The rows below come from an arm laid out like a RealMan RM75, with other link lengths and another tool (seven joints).
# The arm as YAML. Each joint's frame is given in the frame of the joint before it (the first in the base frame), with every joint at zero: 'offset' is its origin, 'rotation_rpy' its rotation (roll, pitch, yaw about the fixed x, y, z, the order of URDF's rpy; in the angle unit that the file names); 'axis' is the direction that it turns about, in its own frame. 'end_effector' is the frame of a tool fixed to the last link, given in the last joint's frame.
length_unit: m
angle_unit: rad
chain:
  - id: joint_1
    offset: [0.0, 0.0, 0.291]
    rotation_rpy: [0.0, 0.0, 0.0]
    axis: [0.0, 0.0, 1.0]
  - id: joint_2
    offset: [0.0, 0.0, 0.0]
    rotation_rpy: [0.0, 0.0, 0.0]
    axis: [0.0, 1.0, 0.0]
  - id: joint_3
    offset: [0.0, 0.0, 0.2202]
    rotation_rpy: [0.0, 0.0, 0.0]
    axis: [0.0, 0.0, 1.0]
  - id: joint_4
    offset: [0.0, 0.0, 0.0]
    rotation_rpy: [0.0, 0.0, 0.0]
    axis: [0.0, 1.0, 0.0]
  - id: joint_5
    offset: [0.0, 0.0, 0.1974]
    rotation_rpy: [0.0, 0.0, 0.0]
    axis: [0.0, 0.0, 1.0]
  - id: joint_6
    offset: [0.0, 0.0, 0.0]
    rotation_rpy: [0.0, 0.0, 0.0]
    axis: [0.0, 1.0, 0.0]
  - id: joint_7
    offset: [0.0, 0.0, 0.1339]
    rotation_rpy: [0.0, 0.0, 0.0]
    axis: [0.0, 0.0, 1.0]
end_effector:
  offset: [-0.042, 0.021, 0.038]
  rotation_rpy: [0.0, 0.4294, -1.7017]
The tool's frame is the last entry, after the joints.
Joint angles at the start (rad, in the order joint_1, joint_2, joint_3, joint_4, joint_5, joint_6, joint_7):
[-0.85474 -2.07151 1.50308 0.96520 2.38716 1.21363 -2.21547]
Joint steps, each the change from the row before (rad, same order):
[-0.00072 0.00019 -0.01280 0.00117 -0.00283 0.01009 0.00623]
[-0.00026 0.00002 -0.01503 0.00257 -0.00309 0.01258 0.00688]
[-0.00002 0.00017 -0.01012 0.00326 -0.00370 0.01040 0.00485]
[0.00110 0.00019 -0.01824 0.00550 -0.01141 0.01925 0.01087]
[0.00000 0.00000 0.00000 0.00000 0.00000 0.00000 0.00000]
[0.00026 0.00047 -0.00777 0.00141 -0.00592 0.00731 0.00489]
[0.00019 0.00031 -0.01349 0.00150 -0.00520 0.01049 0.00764]
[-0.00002 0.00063 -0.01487 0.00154 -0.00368 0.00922 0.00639]
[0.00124 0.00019 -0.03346 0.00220 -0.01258 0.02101 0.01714]
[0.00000 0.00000 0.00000 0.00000 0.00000 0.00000 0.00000]
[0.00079 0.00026 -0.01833 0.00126 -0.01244 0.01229 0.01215]
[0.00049 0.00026 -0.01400 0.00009 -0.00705 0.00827 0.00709]
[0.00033 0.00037 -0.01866 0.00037 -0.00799 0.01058 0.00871]
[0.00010 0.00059 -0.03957 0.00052 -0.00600 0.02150 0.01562]
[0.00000 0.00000 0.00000 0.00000 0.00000 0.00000 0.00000]
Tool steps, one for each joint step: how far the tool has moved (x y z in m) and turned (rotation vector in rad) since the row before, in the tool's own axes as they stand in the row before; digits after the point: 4 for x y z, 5 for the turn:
[0.0008 0.0003 -0.0013 -0.00225 -0.00612 -0.00436]
[0.0008 0.0004 -0.0017 -0.00279 -0.00744 -0.00519]
[0.0003 0.0005 -0.0015 -0.00286 -0.00678 -0.00326]
[-0.0001 0.0009 -0.0028 -0.00742 -0.01607 -0.00730]
[0.0000 0.0000 0.0000 0.00000 0.00000 0.00000]
[0.0000 0.0005 -0.0011 -0.00376 -0.00681 -0.00377]
[0.0006 0.0004 -0.0015 -0.00463 -0.00772 -0.00520]
[0.0012 0.0005 -0.0014 -0.00476 -0.00517 -0.00687]
[0.0015 0.0010 -0.0031 -0.01324 -0.01629 -0.01656]
[0.0000 0.0000 0.0000 0.00000 0.00000 0.00000]
[0.0003 0.0012 -0.0019 -0.01155 -0.01273 -0.00919]
[0.0005 0.0006 -0.0013 -0.00681 -0.00754 -0.00816]
[0.0008 0.0009 -0.0017 -0.00892 -0.00861 -0.01046]
[0.0029 0.0007 -0.0033 -0.01281 -0.01096 -0.01875]
[0.0000 0.0000 0.0000 0.00000 0.00000 0.00000]

